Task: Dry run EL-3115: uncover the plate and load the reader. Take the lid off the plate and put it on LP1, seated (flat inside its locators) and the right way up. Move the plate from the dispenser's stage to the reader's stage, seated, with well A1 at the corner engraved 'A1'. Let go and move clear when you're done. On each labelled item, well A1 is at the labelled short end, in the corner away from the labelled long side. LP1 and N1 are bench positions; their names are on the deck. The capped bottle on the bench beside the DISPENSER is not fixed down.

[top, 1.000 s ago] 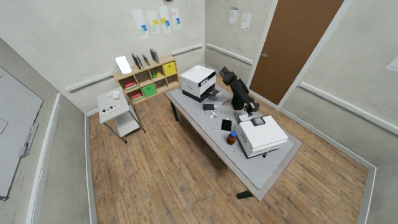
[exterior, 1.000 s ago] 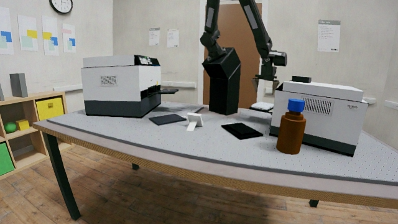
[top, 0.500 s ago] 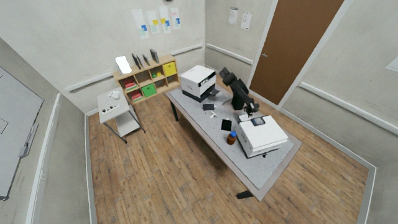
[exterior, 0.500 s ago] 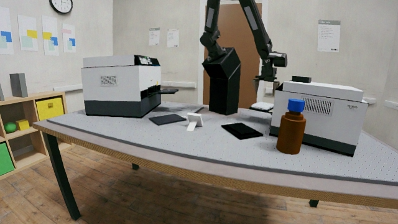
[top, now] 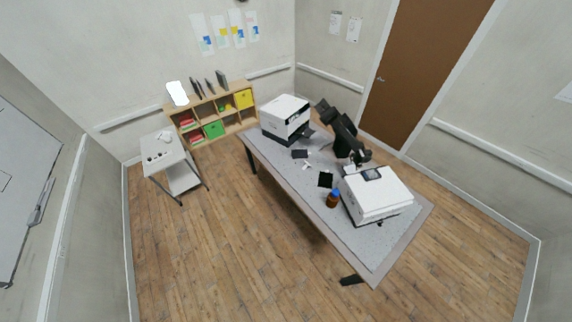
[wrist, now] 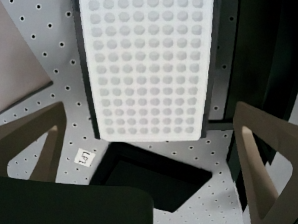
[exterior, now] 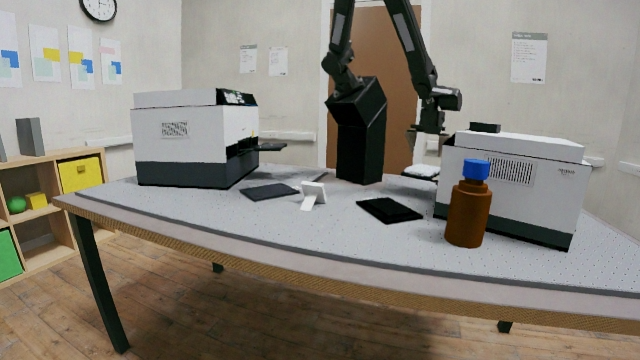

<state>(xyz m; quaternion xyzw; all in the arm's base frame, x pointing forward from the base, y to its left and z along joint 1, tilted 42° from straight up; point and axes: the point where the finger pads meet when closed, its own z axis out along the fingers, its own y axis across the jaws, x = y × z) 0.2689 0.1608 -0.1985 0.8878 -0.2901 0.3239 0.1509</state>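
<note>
The white well plate is 60 mm below my hand.
</note>
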